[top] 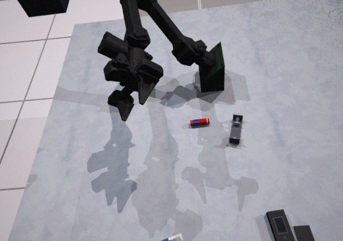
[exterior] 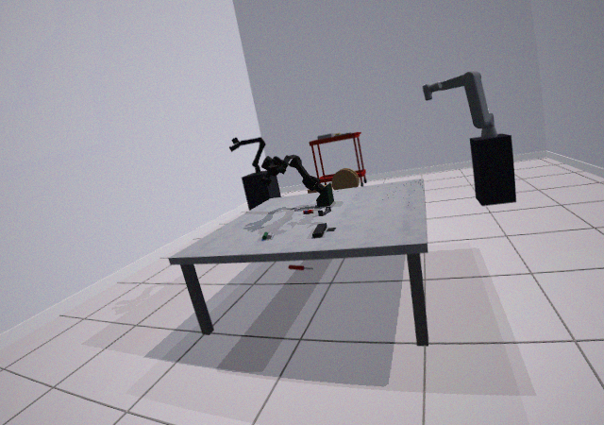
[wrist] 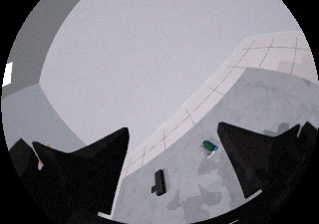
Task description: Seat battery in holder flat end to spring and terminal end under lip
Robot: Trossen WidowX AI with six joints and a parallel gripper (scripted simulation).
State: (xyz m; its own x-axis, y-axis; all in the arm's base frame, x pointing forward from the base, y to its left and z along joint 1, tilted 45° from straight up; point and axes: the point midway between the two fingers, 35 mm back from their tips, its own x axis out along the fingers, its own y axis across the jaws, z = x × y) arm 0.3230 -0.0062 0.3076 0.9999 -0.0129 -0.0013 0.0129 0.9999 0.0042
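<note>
The battery lies 30 cm below my gripper tip, 16 cm to the left of it and 15 cm behind it. Round my gripper tip: red screwdriver 50 cm below, 25 cm ahead, 21 cm to the left; then white object 30 cm below, 26 cm ahead, 6 cm to the left; then black flat box 35 cm to the left, 29 cm below, 25 cm ahead.
</note>
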